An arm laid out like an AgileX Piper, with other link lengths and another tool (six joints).
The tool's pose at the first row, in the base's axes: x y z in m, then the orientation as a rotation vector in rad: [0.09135, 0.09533, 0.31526, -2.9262, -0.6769, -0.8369]
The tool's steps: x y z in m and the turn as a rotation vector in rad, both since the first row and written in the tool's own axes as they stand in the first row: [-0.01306, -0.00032, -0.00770, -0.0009, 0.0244, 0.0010]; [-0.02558, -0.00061, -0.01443, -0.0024, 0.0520, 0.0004]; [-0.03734, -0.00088, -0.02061, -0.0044, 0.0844, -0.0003]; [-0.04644, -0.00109, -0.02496, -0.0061, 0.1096, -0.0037]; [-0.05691, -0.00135, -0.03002, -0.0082, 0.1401, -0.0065]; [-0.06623, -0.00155, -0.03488, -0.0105, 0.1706, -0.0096]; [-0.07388, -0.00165, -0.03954, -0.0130, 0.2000, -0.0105]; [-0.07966, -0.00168, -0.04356, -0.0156, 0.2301, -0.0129]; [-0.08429, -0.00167, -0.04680, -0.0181, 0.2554, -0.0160]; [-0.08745, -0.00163, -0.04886, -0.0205, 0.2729, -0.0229]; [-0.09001, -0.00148, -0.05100, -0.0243, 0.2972, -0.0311]
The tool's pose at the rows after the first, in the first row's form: [0.07743, 0.08931, 0.31517, -2.9118, -0.6736, -0.8715]; [0.06442, 0.08362, 0.31453, -2.8953, -0.6722, -0.9109]; [0.05227, 0.07829, 0.31381, -2.8755, -0.6704, -0.9569]; [0.04308, 0.07423, 0.31288, -2.8595, -0.6731, -0.9927]; [0.03248, 0.06956, 0.31186, -2.8397, -0.6743, -1.0357]; [0.02287, 0.06533, 0.31125, -2.8194, -0.6757, -1.0786]; [0.01468, 0.06170, 0.31134, -2.7998, -0.6737, -1.1195]; [0.00826, 0.05886, 0.31183, -2.7790, -0.6738, -1.1612]; [0.00312, 0.05654, 0.31225, -2.7611, -0.6752, -1.1964]; [-0.00029, 0.05495, 0.31241, -2.7485, -0.6832, -1.2215]; [-0.00325, 0.05349, 0.31295, -2.7312, -0.6919, -1.2565]
